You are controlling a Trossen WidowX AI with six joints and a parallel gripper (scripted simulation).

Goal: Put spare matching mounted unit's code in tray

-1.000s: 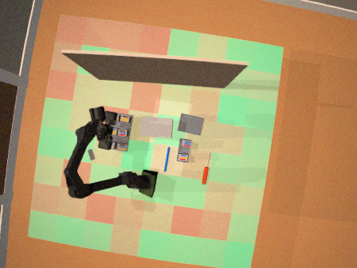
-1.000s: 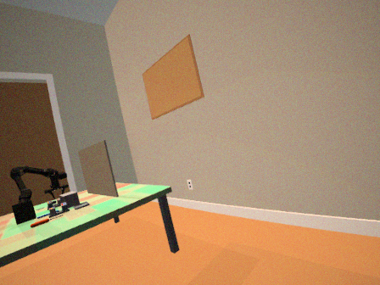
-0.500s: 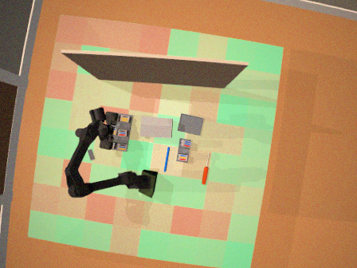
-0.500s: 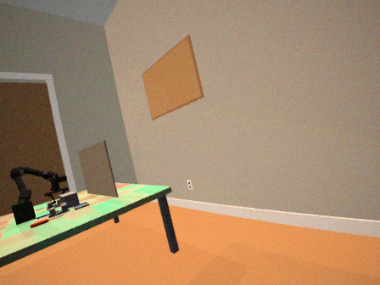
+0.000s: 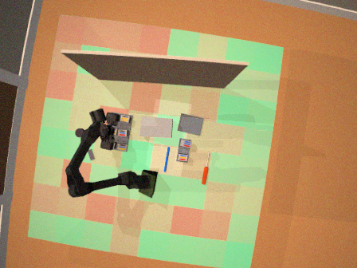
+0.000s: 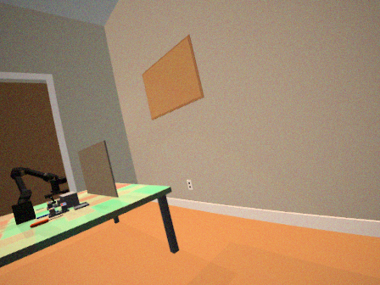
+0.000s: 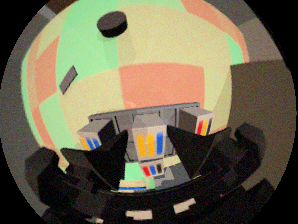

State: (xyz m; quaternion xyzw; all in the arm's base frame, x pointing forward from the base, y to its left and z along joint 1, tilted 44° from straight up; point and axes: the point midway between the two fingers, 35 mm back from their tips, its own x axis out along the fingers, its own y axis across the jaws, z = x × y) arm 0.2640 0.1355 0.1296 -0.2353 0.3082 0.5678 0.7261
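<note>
My gripper tip is 2 cm below the grey spare block. Round my gripper tip: black tape roll (19 cm to the left, 1 cm below, 1 cm behind); then blue marker pen (29 cm to the right, 15 cm behind, 1 cm below); then mounted unit (23 cm to the right, 3 cm above, 2 cm ahead).
</note>
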